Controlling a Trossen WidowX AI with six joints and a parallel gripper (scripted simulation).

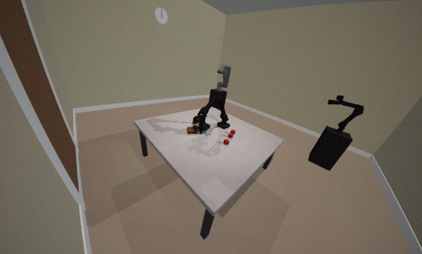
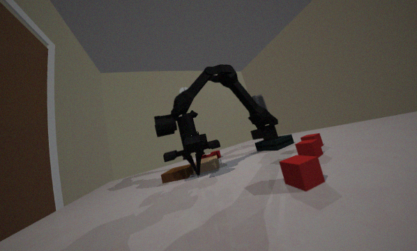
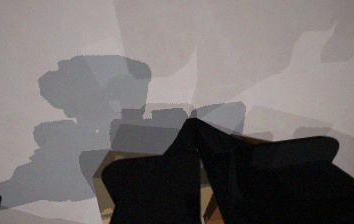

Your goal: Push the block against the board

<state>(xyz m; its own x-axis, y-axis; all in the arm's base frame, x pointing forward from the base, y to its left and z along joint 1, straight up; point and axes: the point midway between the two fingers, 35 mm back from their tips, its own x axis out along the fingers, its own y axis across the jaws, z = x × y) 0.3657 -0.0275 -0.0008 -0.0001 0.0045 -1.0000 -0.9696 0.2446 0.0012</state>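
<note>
Right now the square block is 10 cm to the right of my gripper tip, 5 cm ahead of it and 1 cm above it. From my gripper tip the other things lie so: board: 9 cm to the right, 7 cm behind, 1 cm above.
</note>
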